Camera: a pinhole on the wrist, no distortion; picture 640 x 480 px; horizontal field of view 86.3 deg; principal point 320.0 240.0 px. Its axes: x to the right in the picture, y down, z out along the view. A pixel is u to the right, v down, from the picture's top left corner.
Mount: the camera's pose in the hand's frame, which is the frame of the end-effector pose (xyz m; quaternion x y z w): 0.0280 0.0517 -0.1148 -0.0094 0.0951 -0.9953 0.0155
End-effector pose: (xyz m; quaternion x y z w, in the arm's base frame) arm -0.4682 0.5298 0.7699 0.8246 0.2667 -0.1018 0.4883
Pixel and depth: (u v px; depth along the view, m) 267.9 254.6 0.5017
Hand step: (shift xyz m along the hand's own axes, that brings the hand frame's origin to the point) 0.1160 -0.0617 0.3725
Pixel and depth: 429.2 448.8 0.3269
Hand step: -0.0636 -0.2097 0.1699
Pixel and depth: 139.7 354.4 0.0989
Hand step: 0.0833 0.0022 -0.0248
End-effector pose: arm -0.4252 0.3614 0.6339 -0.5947 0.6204 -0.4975 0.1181
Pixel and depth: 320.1 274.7 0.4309
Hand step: 0.0385 -0.0727 0.2999
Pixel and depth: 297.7 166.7 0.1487
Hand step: 0.0400 0.0552 0.0371
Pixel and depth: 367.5 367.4 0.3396
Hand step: -0.0082 -0.1384 0.1953
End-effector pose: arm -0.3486 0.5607 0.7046 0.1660 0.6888 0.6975 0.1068
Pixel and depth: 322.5 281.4 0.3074
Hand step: 0.0335 -0.0431 0.1800
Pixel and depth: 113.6 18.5 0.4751
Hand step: 0.3164 0.2738 0.4055
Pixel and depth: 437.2 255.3 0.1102
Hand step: -0.0073 0.0248 -0.0070
